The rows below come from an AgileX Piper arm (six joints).
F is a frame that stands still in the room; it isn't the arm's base.
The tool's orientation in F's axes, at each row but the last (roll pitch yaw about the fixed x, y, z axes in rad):
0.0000, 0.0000, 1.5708
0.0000, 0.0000, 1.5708
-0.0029, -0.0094, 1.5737
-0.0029, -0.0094, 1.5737
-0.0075, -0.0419, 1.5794
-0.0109, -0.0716, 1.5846
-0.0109, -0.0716, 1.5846
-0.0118, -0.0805, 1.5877
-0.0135, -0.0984, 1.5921
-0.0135, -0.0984, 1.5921
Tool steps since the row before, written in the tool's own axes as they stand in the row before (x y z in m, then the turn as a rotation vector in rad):
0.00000, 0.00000, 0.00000, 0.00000, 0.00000, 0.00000
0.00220, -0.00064, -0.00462, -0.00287, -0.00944, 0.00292
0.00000, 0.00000, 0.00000, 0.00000, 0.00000, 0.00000
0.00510, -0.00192, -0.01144, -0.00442, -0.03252, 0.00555
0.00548, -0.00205, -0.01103, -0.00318, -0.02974, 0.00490
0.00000, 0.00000, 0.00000, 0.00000, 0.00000, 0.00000
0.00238, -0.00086, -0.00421, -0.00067, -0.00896, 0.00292
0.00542, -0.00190, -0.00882, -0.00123, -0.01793, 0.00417
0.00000, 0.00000, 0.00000, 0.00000, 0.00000, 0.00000
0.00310, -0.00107, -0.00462, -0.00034, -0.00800, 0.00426
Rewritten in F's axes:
0.00000, 0.00000, 0.00000, 0.00000, 0.00000, 0.00000
0.00064, 0.00220, -0.00462, 0.00944, -0.00287, 0.00292
0.00000, 0.00000, 0.00000, 0.00000, 0.00000, 0.00000
0.00194, 0.00521, -0.01139, 0.03252, -0.00438, 0.00560
0.00208, 0.00595, -0.01078, 0.02973, -0.00314, 0.00499
0.00000, 0.00000, 0.00000, 0.00000, 0.00000, 0.00000
0.00087, 0.00269, -0.00402, 0.00894, -0.00076, 0.00296
0.00190, 0.00614, -0.00833, 0.01790, -0.00128, 0.00427
0.00000, 0.00000, 0.00000, 0.00000, 0.00000, 0.00000
0.00106, 0.00356, -0.00428, 0.00796, -0.00060, 0.00431

